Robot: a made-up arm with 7 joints.
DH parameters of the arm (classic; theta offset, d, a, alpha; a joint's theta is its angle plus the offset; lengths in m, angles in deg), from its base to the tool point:
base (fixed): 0 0 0 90
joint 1: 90 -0.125 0 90
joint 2: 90 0 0 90
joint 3: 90 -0.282 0 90
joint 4: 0 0 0 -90
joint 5: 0 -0.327 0 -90
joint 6: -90 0 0 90
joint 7: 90 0 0 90
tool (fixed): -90 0 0 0
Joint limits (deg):
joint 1: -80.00..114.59
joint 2: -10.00..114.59
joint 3: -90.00..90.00
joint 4: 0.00..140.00
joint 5: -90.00..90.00
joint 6: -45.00..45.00
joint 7: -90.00..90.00
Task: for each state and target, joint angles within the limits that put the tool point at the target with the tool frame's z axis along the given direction. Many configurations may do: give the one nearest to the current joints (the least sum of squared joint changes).
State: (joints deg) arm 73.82 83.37 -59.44 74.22 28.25 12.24 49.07
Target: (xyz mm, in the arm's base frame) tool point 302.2 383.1 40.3 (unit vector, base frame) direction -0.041 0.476 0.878
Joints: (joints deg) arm 60.70 95.33 -55.54 98.38 31.53 12.24 90.00
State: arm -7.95 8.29 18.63 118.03 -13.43 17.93 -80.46
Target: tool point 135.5 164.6 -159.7 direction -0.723 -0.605 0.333
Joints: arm -42.93 11.35 9.28 139.87 17.16 31.44 -41.08
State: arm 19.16 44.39 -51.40 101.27 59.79 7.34 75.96
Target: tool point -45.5 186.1 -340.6 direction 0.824 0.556 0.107
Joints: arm -12.35 71.35 -84.68 110.52 32.08 21.66 57.51
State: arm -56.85 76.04 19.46 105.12 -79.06 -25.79 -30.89
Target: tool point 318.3 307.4 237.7 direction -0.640 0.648 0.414
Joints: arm -18.86 111.59 46.66 88.56 -85.99 -45.00 -40.38
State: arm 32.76 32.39 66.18 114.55 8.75 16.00 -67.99
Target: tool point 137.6 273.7 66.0 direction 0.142 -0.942 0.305
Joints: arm 36.60 1.10 44.67 139.89 24.50 19.49 -80.64
